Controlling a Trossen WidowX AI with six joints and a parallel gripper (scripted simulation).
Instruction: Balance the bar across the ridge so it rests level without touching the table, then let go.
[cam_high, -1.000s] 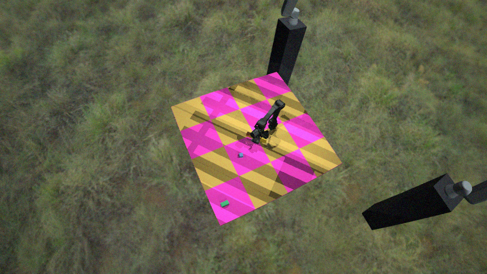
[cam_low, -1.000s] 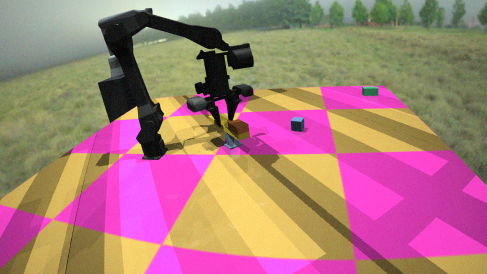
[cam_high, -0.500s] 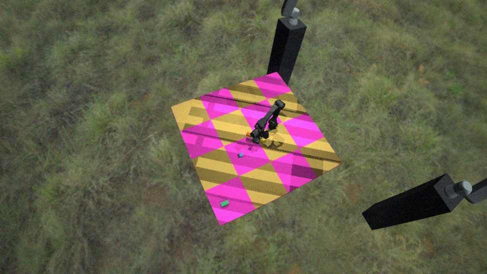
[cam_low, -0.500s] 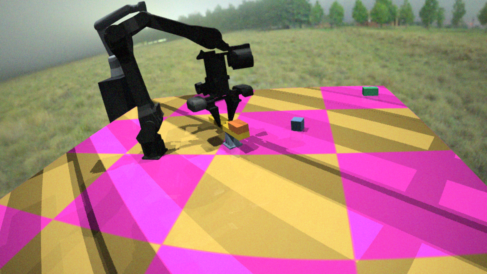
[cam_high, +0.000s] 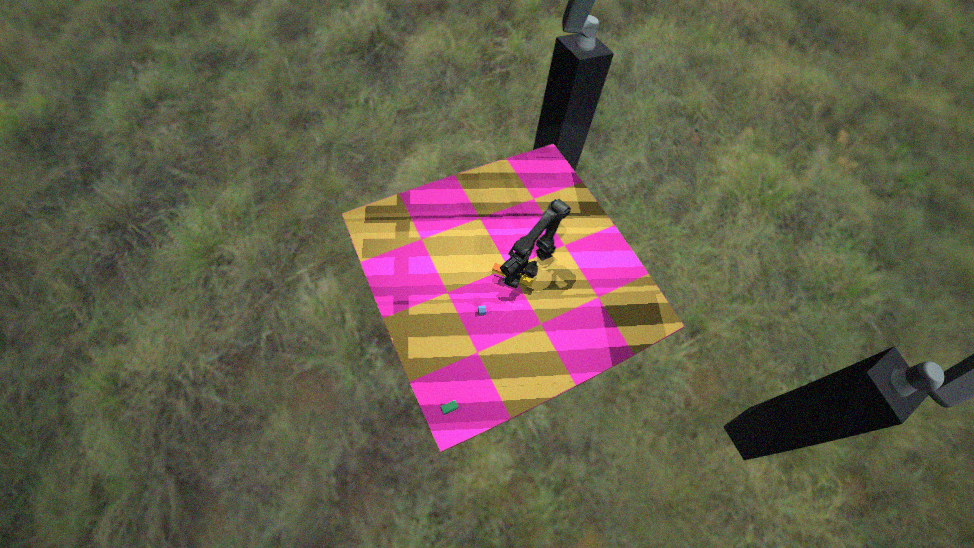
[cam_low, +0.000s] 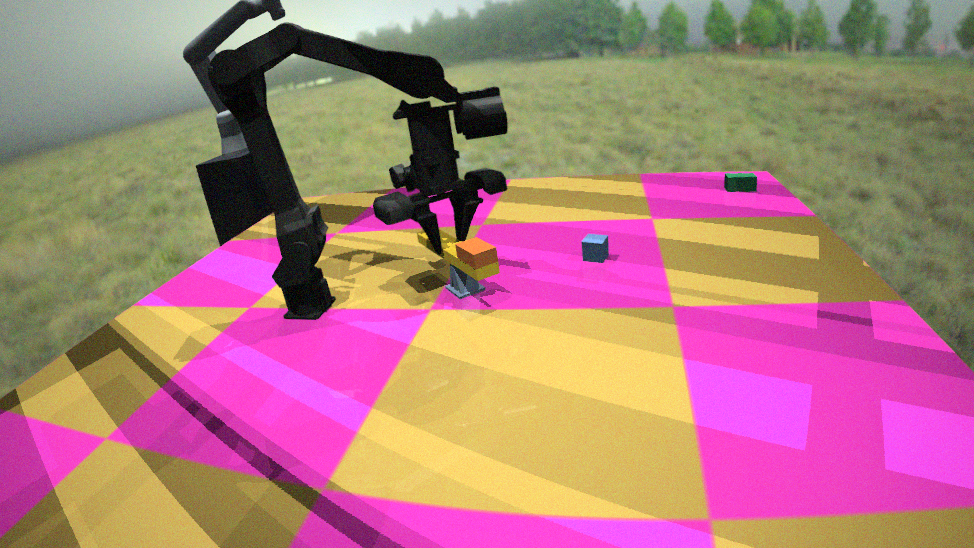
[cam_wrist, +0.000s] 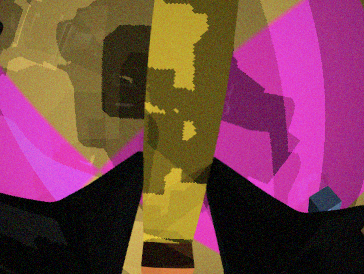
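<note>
Right now the ridge is 2 cm to the right of my gripper tip, 2 cm ahead of it and 1 cm below it. The rest, counted from my gripper tip: small blue cube 21 cm ahead, 8 cm to the left, 4 cm below; green block 53 cm ahead, 42 cm to the left, 4 cm below.
</note>
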